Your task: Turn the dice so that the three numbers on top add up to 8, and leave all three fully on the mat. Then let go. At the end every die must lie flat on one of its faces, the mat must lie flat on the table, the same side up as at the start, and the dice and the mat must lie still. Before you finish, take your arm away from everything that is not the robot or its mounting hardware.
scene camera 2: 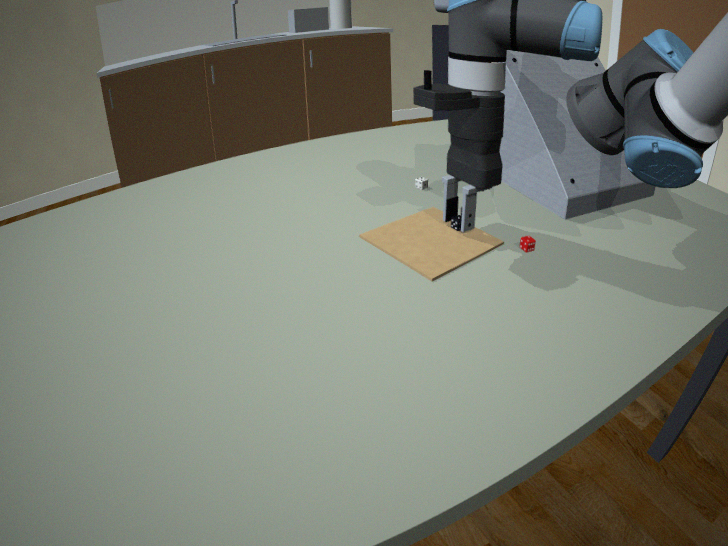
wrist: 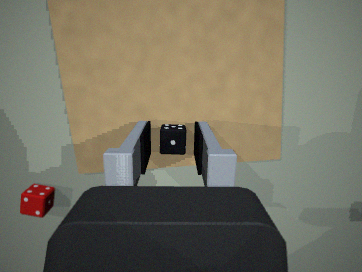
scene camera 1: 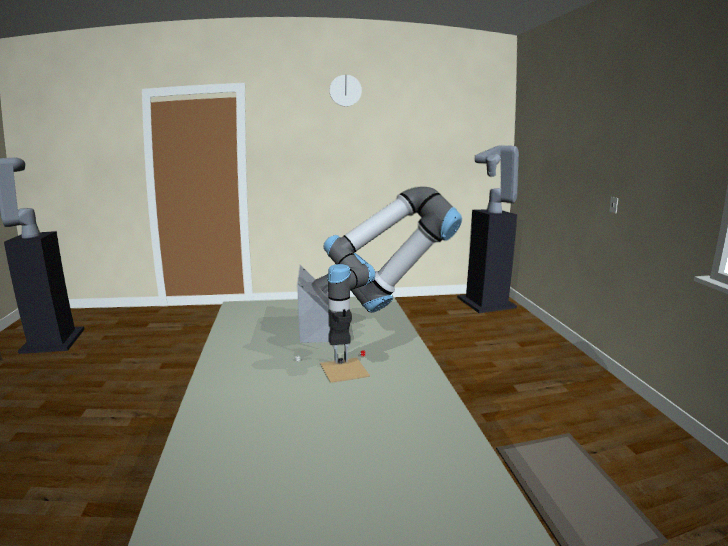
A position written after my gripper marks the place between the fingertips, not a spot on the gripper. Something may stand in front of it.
I see my gripper (scene camera 2: 458,224), a tan mat (scene camera 2: 425,243) and a red die (wrist: 37,200).
The tan mat also shows in the wrist view (wrist: 227,70) and in scene camera 1 (scene camera 1: 353,369). My gripper shows as well in the wrist view (wrist: 172,137).
